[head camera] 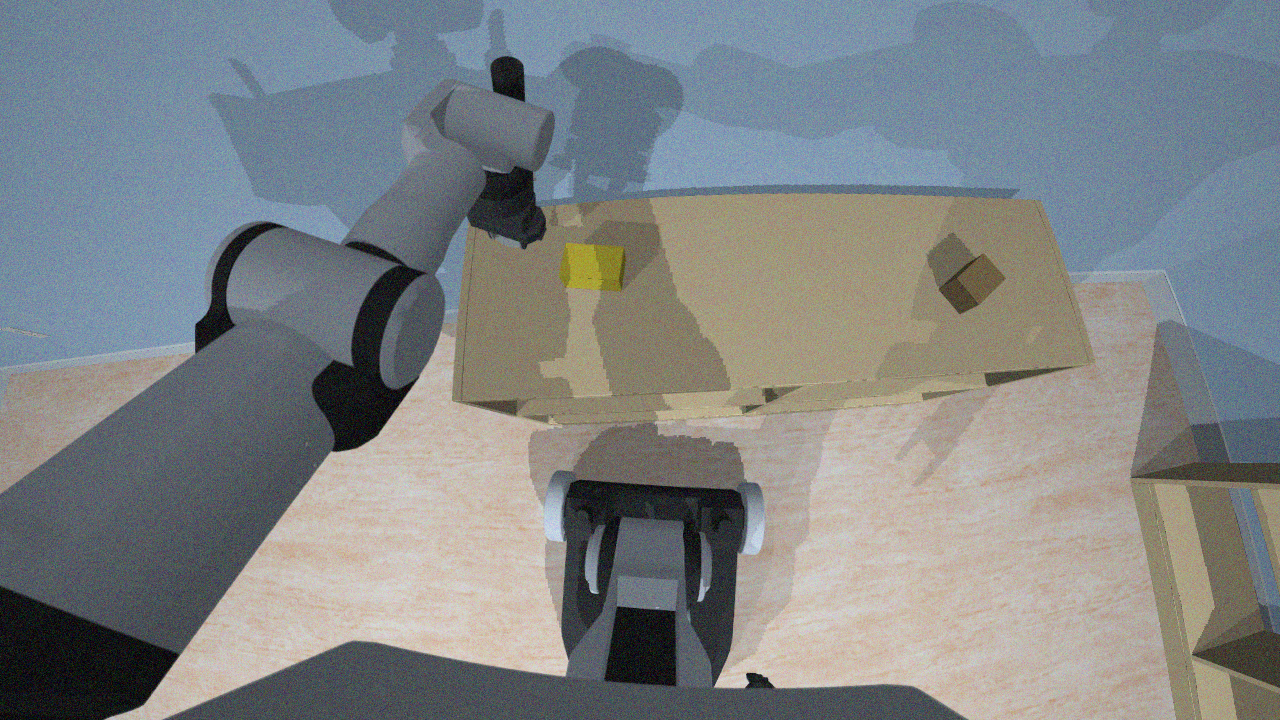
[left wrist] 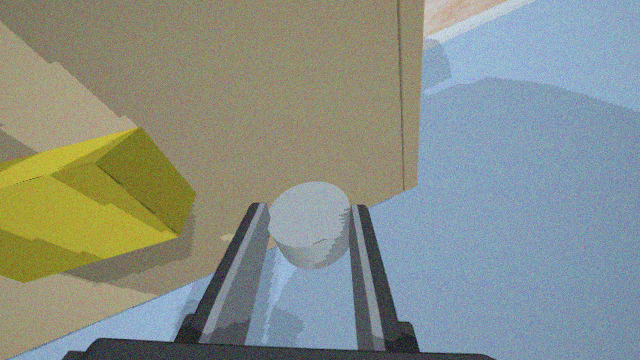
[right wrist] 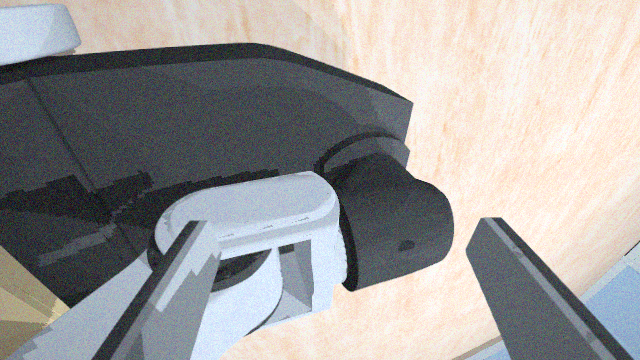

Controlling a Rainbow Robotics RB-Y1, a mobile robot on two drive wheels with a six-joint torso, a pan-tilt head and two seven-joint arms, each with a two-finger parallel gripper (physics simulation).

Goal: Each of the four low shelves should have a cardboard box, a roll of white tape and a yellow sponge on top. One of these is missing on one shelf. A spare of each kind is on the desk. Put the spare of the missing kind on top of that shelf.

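Frame: origin at the robot's base, x ahead, y left, z up, level; millimetres.
Where they show: left gripper, fingertip midpoint: (head camera: 509,239) (left wrist: 309,214); right gripper, fingertip midpoint: (right wrist: 343,236); robot's base, link origin: (head camera: 654,508).
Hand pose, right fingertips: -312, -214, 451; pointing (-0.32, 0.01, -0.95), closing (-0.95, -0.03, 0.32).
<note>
Each offset is from my right fingertips to the top centre of the thing, as dx, dy, dz. Level surfaces: height alone.
A low tan shelf @[dz +160] (head camera: 823,295) (left wrist: 310,95) stands in front of me. A yellow sponge @[+785, +337, +205] (head camera: 592,266) (left wrist: 85,210) lies on the left part of its top, and a small brown cardboard box @[+801, -349, +210] (head camera: 973,282) sits near its right end. My left gripper (head camera: 526,240) (left wrist: 309,214) is shut on a white roll of tape @[+824, +474, +251] (left wrist: 310,220). It holds the tape near the shelf's back left corner, beside the sponge; the height above the top is hard to tell. The tape is hidden in the head view. My right gripper (right wrist: 343,236) is open and empty, low beside my base. The desk does not show.
Another tan shelf unit (head camera: 1160,555) stands at the lower right in the head view. My wheeled base (head camera: 653,501) is close to the front of the low shelf. A low pale transparent edge runs along the wooden floor @[dz -450] (head camera: 939,555), with blue floor (head camera: 805,89) beyond.
</note>
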